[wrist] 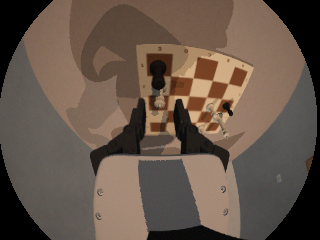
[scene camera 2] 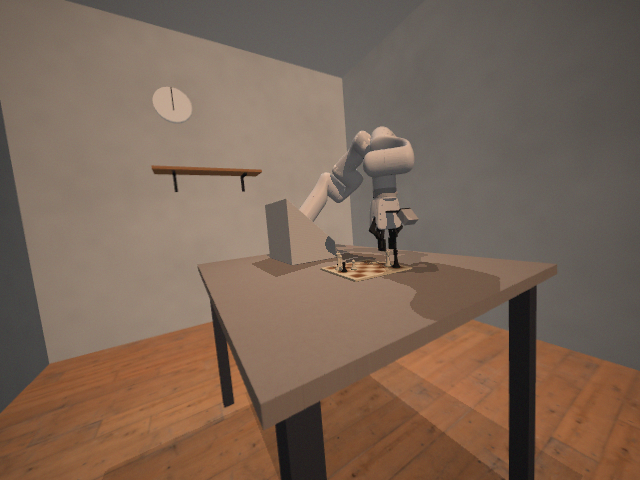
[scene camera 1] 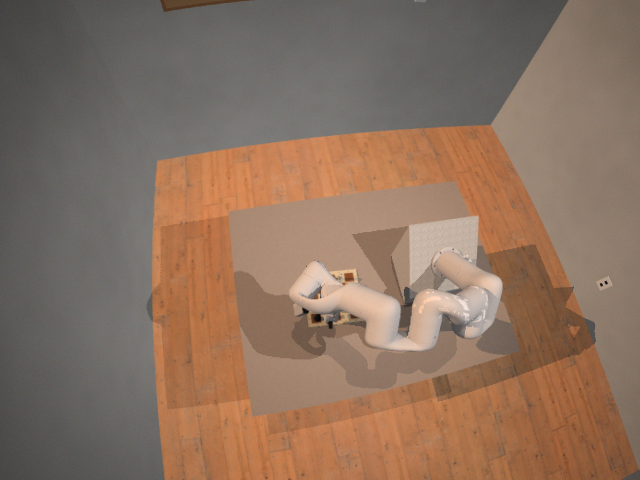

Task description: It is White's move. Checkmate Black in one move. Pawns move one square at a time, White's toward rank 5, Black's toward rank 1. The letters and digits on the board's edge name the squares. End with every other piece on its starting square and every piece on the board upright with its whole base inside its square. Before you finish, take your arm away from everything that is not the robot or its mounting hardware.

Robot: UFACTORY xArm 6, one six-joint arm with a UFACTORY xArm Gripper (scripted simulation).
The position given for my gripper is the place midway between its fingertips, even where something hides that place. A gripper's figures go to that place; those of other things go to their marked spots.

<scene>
My gripper (wrist: 160, 106): 13 cm from the lens. A chessboard (wrist: 199, 77) is 18 cm from the lens.
</scene>
